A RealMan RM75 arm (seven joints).
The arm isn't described. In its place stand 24 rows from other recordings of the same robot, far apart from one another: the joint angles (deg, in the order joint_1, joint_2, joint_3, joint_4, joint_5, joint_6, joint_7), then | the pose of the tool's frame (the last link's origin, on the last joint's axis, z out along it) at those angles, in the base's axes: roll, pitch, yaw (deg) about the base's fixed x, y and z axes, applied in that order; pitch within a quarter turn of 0, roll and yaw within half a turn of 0; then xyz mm.
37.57, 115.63, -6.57, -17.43, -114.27, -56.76, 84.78 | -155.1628 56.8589 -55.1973 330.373 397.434 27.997
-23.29, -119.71, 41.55, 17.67, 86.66, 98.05, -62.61 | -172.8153 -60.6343 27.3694 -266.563 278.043 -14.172
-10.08, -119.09, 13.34, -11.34, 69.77, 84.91, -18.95 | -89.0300 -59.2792 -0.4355 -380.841 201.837 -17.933
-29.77, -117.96, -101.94, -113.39, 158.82, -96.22, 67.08 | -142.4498 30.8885 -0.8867 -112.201 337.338 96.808
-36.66, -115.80, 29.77, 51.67, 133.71, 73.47, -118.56 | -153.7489 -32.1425 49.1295 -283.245 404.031 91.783
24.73, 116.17, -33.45, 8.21, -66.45, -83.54, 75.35 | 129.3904 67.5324 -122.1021 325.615 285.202 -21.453
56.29, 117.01, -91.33, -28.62, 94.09, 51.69, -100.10 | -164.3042 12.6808 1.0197 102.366 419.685 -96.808
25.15, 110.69, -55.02, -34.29, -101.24, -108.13, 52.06 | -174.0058 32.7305 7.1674 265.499 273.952 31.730
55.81, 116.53, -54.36, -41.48, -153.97, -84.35, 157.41 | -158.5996 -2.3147 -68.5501 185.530 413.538 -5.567
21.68, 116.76, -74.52, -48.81, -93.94, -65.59, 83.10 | -160.0515 23.6300 -17.4772 251.552 341.759 -23.383
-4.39, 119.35, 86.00, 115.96, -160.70, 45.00, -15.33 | -116.4366 25.4459 -23.1730 175.991 306.724 90.709
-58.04, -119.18, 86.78, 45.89, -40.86, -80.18, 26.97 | -161.8978 18.7385 43.0507 -122.999 383.774 -77.802
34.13, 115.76, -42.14, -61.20, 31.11, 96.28, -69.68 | -161.9051 -2.8502 -39.6395 279.859 346.060 71.460
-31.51, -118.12, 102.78, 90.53, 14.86, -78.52, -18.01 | -105.8737 -9.2996 45.5649 -159.778 381.774 40.920
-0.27, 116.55, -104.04, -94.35, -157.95, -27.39, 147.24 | -120.9897 8.6925 -15.2008 214.558 324.297 14.459
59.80, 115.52, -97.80, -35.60, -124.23, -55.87, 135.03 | -159.2797 -10.7659 -25.3840 130.019 422.835 -90.643
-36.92, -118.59, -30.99, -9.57, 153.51, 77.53, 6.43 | -124.2170 -24.6363 -34.6545 -207.352 328.777 -80.985
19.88, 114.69, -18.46, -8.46, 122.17, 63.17, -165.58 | -83.7985 35.7703 -3.6454 422.576 298.923 86.050
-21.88, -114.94, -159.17, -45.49, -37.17, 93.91, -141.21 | 175.8692 -21.6897 101.3136 -374.446 261.749 63.935
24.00, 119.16, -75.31, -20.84, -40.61, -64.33, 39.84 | -126.5527 48.0034 -2.5118 281.232 348.771 -20.701
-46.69, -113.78, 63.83, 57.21, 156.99, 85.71, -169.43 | -145.6459 -4.6565 72.6158 -212.991 411.209 44.177
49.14, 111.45, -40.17, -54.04, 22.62, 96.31, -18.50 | -159.3573 9.1327 -80.8563 225.834 403.850 89.632
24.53, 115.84, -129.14, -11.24, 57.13, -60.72, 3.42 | -88.0873 42.5319 -0.4408 359.185 340.717 19.433
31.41, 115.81, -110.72, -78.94, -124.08, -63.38, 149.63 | -170.1555 -2.3954 -25.2914 115.964 306.710 -95.899
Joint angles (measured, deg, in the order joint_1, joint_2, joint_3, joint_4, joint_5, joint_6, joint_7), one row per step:
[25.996, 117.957, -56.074, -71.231, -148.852, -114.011, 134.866]
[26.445, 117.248, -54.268, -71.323, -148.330, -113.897, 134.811]
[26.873, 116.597, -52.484, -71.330, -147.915, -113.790, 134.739]
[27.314, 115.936, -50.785, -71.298, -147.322, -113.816, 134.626]
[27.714, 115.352, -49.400, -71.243, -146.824, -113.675, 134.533]
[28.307, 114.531, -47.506, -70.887, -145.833, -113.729, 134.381]
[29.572, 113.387, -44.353, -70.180, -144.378, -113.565, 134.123]
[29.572, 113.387, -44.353, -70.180, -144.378, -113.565, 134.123]
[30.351, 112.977, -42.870, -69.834, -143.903, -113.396, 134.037]
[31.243, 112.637, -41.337, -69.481, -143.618, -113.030, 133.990]
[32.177, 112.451, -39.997, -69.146, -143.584, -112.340, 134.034]
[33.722, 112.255, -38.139, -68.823, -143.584, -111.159, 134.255]
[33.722, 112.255, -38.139, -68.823, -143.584, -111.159, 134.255]
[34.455, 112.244, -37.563, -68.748, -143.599, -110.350, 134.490]
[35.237, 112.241, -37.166, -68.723, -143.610, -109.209, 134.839]
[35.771, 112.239, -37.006, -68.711, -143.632, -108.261, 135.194]
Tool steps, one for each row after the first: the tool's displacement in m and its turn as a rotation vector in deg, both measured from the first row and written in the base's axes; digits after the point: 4 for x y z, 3 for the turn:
[0.0004, 0.0045, 0.0079, 1.964, 0.507, -0.061]
[0.0011, 0.0086, 0.0154, 3.821, 0.998, -0.187]
[0.0011, 0.0123, 0.0227, 5.493, 1.675, -0.198]
[0.0011, 0.0159, 0.0289, 7.019, 2.178, -0.108]
[0.0004, 0.0201, 0.0368, 8.781, 3.322, -0.028]
[-0.0023, 0.0285, 0.0486, 11.771, 5.294, 0.390]
[-0.0023, 0.0285, 0.0486, 11.771, 5.294, 0.390]
[-0.0045, 0.0331, 0.0534, 13.167, 6.168, 0.688]
[-0.0069, 0.0384, 0.0580, 14.720, 6.933, 1.009]
[-0.0093, 0.0443, 0.0615, 16.321, 7.452, 1.321]
[-0.0144, 0.0540, 0.0664, 18.795, 8.138, 1.950]
[-0.0144, 0.0540, 0.0664, 18.795, 8.138, 1.950]
[-0.0173, 0.0591, 0.0679, 19.979, 8.304, 2.320]
[-0.0207, 0.0652, 0.0694, 21.378, 8.319, 2.796]
[-0.0230, 0.0698, 0.0703, 22.432, 8.238, 3.080]

